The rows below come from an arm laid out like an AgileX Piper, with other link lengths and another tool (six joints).
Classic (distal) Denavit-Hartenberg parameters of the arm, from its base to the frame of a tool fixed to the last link. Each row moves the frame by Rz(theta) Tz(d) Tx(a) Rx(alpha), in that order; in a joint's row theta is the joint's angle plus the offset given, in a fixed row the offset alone. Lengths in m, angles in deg.
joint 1: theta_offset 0; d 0.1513; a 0; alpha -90
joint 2: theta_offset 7.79; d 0; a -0.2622; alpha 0
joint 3: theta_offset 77.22; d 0; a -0.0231; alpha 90
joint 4: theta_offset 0; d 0.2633; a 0; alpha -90
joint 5: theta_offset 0; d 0; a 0; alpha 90
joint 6: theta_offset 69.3; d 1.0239; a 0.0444; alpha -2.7
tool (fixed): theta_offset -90; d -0.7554; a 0; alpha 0
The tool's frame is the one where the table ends.
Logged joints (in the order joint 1, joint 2, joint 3, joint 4, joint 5, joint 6), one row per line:
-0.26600, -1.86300, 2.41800, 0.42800, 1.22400, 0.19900
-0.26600, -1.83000, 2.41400, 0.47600, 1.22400, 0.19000
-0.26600, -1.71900, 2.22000, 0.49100, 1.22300, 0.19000
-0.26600, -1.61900, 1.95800, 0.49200, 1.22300, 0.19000
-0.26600, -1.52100, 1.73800, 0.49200, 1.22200, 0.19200
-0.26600, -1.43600, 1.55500, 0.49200, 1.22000, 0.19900
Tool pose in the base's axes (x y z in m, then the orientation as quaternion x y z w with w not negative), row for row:
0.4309, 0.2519, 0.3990, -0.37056, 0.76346, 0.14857, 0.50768
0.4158, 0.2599, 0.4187, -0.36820, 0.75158, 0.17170, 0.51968
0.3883, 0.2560, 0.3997, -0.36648, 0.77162, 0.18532, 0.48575
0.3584, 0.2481, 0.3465, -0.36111, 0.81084, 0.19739, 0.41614
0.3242, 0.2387, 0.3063, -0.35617, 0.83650, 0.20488, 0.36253
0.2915, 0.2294, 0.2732, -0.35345, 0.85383, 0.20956, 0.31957
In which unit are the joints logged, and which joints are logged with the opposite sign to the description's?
The joints are logged in radians. Opposite sign: joint 1, joint 2, joint 3, joint 6.
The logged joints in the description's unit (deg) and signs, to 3 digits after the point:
15.241, 106.742, -138.541, 24.523, 70.130, -11.402
15.241, 104.851, -138.312, 27.273, 70.130, -10.886
15.241, 98.491, -127.197, 28.132, 70.073, -10.886
15.241, 92.762, -112.185, 28.190, 70.073, -10.886
15.241, 87.147, -99.580, 28.190, 70.015, -11.001
15.241, 82.277, -89.095, 28.190, 69.901, -11.402

